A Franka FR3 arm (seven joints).
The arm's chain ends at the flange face. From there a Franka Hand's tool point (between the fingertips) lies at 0.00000 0.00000 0.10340 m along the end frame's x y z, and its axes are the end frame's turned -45 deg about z.
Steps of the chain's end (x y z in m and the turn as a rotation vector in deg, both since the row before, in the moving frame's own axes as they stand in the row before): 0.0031, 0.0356, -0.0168, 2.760, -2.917, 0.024; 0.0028, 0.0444, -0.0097, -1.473, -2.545, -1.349; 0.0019, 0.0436, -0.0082, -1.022, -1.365, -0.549; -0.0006, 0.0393, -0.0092, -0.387, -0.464, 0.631; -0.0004, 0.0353, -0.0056, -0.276, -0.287, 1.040; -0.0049, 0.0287, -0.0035, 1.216, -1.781, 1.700
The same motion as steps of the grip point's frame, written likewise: -0.0232, 0.0201, -0.0171, 4.014, -0.111, 0.024; -0.0346, 0.0321, -0.0098, 0.758, -2.841, -1.349; -0.0325, 0.0318, -0.0082, 0.243, -1.688, -0.549; -0.0293, 0.0273, -0.0092, 0.054, -0.602, 0.631; -0.0260, 0.0247, -0.0056, 0.008, -0.398, 1.040; -0.0244, 0.0130, -0.0036, 2.119, -0.400, 1.700
